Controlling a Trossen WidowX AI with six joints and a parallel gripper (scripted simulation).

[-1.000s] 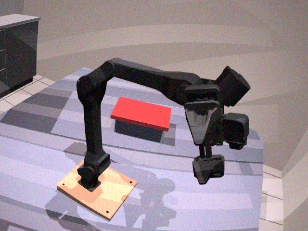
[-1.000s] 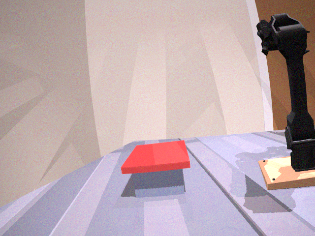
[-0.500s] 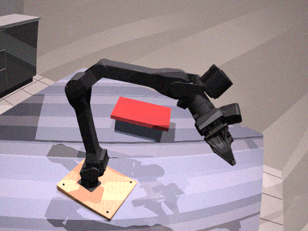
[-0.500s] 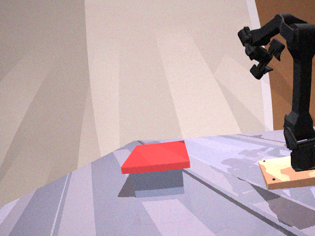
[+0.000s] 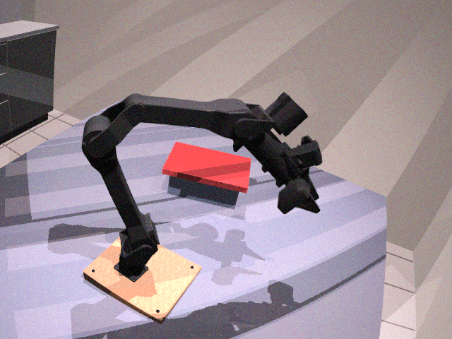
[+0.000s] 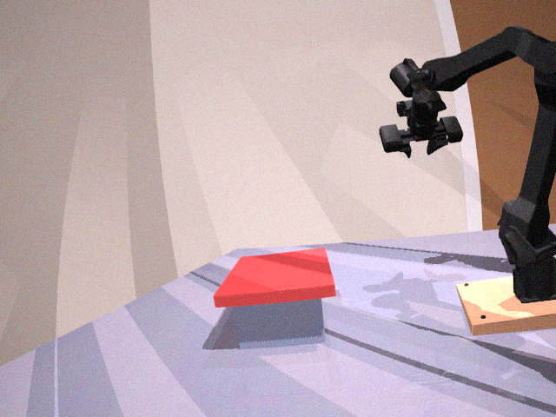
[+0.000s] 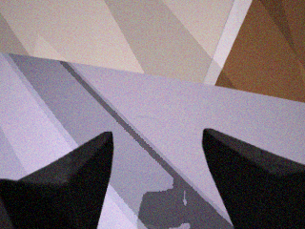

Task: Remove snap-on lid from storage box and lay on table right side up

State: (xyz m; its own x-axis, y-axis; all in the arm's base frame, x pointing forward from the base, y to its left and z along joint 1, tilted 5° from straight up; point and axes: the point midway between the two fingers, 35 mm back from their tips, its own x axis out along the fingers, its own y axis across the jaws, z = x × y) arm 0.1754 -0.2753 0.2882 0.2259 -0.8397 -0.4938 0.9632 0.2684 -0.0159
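The red lid lies 35 cm to the left of my gripper tip, 23 cm ahead of it and 17 cm below it. The rest, counted from my gripper tip: grey-blue storage box: 35 cm to the left, 23 cm ahead, 22 cm below.
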